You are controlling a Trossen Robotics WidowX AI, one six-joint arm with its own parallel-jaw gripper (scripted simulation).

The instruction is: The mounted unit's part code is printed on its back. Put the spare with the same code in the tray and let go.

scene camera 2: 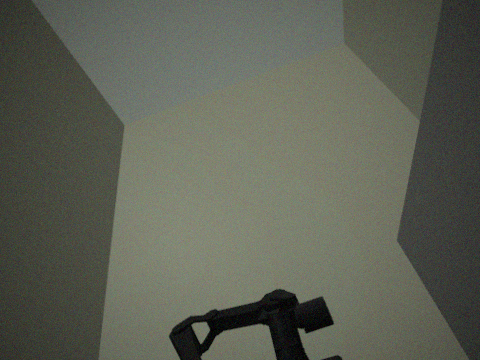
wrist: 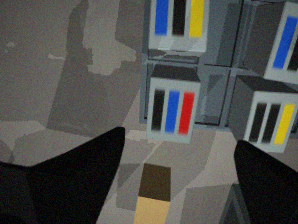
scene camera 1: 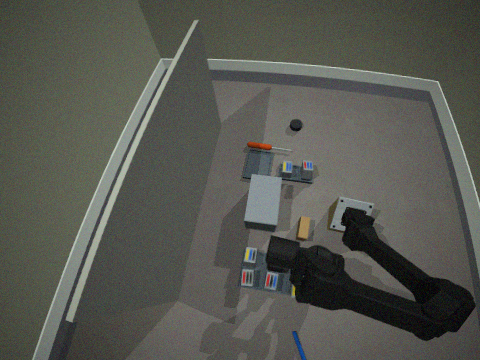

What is my gripper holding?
Nothing.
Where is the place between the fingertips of my gripper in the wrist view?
180, 141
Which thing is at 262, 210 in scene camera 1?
A grey box.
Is my gripper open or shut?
Open.
